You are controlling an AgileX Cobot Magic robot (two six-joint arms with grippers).
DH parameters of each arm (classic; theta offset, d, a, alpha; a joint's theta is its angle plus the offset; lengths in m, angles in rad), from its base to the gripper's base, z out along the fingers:
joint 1: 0 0.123 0 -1.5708
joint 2: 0.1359 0 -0.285 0
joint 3: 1.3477 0 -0.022 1.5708
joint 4: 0 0.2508 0 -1.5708
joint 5: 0 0 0.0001 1.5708
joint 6: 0 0.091 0 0
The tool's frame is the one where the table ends.
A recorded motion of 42 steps. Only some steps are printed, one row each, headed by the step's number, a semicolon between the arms.
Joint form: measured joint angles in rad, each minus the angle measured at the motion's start. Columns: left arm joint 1, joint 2, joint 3, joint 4, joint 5, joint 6; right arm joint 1, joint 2, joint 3, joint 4, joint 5, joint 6.
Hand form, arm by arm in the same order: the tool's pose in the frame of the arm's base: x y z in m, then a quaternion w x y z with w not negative. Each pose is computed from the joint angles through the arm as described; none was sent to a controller.
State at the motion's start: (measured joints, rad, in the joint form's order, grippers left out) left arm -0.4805 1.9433 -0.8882 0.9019 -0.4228 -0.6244; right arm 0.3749 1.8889 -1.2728 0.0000 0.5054 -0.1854
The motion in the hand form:
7: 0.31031 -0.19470 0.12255 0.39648 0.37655 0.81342 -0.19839; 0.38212 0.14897 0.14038 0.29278 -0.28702 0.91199 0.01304
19: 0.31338 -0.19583 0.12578 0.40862 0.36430 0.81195 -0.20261; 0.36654 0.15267 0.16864 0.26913 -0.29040 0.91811 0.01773
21: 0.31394 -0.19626 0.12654 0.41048 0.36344 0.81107 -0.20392; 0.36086 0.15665 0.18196 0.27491 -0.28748 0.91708 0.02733
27: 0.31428 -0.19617 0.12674 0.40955 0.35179 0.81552 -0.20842; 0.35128 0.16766 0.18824 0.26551 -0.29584 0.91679 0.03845
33: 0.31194 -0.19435 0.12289 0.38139 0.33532 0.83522 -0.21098; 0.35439 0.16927 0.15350 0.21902 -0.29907 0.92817 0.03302
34: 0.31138 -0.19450 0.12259 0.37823 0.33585 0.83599 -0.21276; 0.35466 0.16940 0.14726 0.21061 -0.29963 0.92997 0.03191
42: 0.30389 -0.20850 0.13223 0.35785 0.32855 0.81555 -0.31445; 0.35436 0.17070 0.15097 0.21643 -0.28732 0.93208 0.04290
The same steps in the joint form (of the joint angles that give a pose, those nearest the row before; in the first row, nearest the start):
7: 0.0000 0.0000 0.0000 0.0000 0.0000 0.0000; 0.0000 0.1193 0.0610 -0.0541 -0.2382 -0.0017
19: 0.0000 0.0000 -0.0071 -0.0504 -0.0126 0.0262; 0.0228 0.0329 0.0610 -0.0339 -0.1032 -0.0021
21: 0.0000 0.0000 -0.0095 -0.0525 -0.0155 0.0263; 0.0356 -0.0036 0.0610 -0.0098 -0.0807 -0.0039
27: 0.0000 0.0000 -0.0095 -0.0629 -0.0159 0.0095; 0.0689 -0.0241 0.0610 0.0141 -0.0435 -0.0059
33: 0.0000 0.0000 -0.0095 0.0243 0.0242 -0.1248; 0.0689 0.0637 0.0610 0.0167 -0.0348 -0.0073
34: 0.0000 0.0000 -0.0095 0.0426 0.0242 -0.1440; 0.0689 0.0794 0.0610 0.0167 -0.0331 -0.0073
42: 0.0000 0.0000 -0.0255 0.2307 -0.1477 -0.4021; 0.0689 0.0707 0.0610 0.0487 -0.0391 -0.0074

